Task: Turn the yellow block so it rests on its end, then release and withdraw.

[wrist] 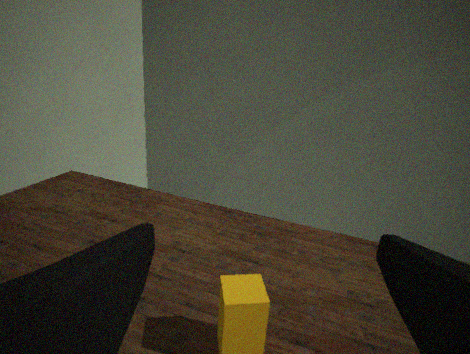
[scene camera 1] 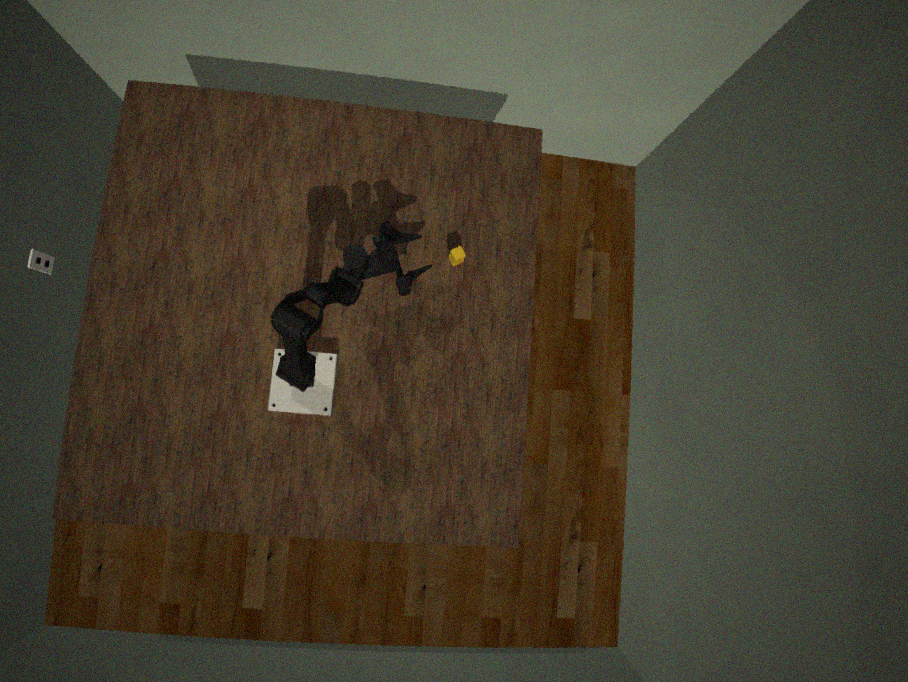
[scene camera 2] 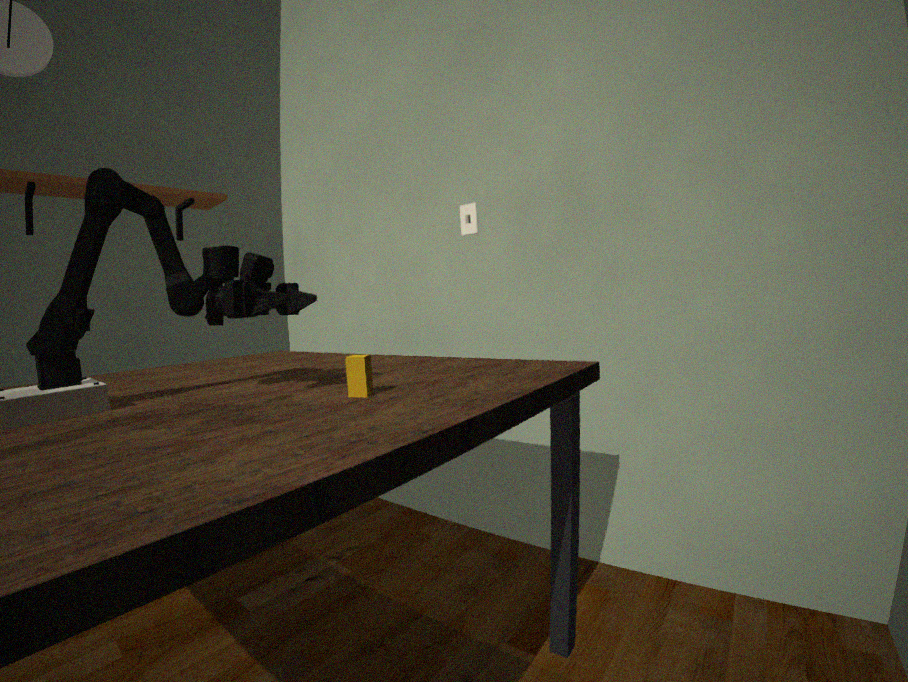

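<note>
The yellow block (scene camera 1: pixel 457 255) (scene camera 2: pixel 358 376) (wrist: pixel 243 320) stands upright on its small end on the wooden table (scene camera 1: pixel 183 455) (scene camera 2: pixel 220 455) (wrist: pixel 195 225). In the wrist view its lower part is cut off by the bottom edge of the frame. My gripper (scene camera 1: pixel 425 251) (scene camera 2: pixel 311 298) (wrist: pixel 267 241) is open and empty. It is raised well above the table, on the arm's side of the block and apart from it. Its fingers point roughly level, out over the block. In the wrist view the block shows between and below the two fingertips.
The arm's white base plate (scene camera 1: pixel 302 403) (scene camera 2: pixel 66 403) sits on the table. The table's right edge (scene camera 1: pixel 538 220) lies beyond the block. A wall shelf (scene camera 2: pixel 146 192) hangs behind the arm. Walls stand past the table's far edges.
</note>
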